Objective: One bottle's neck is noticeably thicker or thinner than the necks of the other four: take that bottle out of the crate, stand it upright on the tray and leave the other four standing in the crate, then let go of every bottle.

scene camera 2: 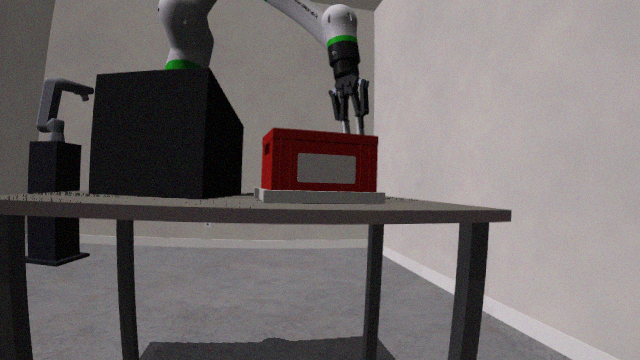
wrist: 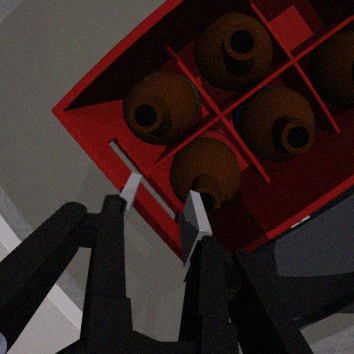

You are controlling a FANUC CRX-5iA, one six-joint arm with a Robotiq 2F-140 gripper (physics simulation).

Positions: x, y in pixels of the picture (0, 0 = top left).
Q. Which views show the blue-banded bottle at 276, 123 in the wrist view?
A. The wrist view only.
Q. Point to a grey strip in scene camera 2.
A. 269, 196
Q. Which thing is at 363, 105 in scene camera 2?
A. My gripper.
